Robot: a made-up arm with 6 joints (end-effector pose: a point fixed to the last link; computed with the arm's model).
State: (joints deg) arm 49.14 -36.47 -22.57 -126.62 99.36 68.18
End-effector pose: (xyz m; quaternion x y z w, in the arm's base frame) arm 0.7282 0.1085 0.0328 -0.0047 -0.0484 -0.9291 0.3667
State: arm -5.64 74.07 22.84 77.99 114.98 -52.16
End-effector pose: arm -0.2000 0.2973 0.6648 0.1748 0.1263 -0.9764 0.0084
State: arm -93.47 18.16 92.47 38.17 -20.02 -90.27
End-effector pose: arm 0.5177 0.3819 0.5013 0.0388 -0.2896 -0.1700 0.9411
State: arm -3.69 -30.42 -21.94 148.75 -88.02 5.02
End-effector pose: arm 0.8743 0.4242 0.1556 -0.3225 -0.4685 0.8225 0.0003
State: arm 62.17 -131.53 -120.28 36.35 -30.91 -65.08
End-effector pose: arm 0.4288 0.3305 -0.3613 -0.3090 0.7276 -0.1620 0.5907
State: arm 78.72 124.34 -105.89 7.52 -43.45 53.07
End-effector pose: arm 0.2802 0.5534 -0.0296 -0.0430 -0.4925 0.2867 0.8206
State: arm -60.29 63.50 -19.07 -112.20 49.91 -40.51
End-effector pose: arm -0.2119 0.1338 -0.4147 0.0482 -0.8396 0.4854 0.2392
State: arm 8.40 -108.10 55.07 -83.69 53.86 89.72
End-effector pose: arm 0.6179 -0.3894 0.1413 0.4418 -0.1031 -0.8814 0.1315
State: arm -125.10 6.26 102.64 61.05 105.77 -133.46
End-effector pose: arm 0.1684 0.7481 0.2835 0.0356 -0.1732 0.8283 0.5317
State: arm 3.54 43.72 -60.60 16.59 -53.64 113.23
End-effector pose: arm -0.4354 0.3035 -0.2013 -0.2447 0.8282 0.0952 0.4950
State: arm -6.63 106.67 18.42 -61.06 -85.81 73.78
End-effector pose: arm -0.4679 -0.1500 0.2364 -0.2457 -0.3410 -0.9029 0.0900
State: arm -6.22 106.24 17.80 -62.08 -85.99 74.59
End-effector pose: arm -0.4732 -0.1443 0.2211 -0.2375 -0.3272 -0.9102 0.0902
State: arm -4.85 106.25 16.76 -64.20 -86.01 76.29
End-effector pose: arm -0.4806 -0.1415 0.1913 -0.2186 -0.2962 -0.9248 0.0963
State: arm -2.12 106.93 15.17 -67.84 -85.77 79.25
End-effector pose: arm -0.4897 -0.1392 0.1418 -0.1843 -0.2401 -0.9468 0.1091
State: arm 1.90 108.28 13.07 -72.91 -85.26 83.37
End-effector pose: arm -0.4988 -0.1285 0.0753 -0.1349 -0.1584 -0.9701 0.1250
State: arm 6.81 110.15 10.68 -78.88 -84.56 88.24
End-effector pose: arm -0.5058 -0.1018 0.0031 -0.0759 -0.0582 -0.9857 0.1388
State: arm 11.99 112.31 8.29 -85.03 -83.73 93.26
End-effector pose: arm -0.5103 -0.0590 -0.0603 -0.0160 0.0478 -0.9880 0.1462
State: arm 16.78 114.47 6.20 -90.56 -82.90 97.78
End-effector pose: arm -0.5131 -0.0101 -0.1047 0.0356 0.1444 -0.9779 0.1472
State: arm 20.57 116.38 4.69 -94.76 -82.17 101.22
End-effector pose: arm -0.5151 0.0303 -0.1291 0.0724 0.2184 -0.9623 0.1452
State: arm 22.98 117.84 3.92 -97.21 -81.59 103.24
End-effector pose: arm -0.5166 0.0518 -0.1396 0.0923 0.2624 -0.9497 0.1439
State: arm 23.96 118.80 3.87 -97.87 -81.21 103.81
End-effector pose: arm -0.5169 0.0519 -0.1430 0.0970 0.2764 -0.9449 0.1463
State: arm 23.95 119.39 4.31 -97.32 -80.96 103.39
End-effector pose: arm -0.5161 0.0375 -0.1426 0.0918 0.2701 -0.9464 0.1513
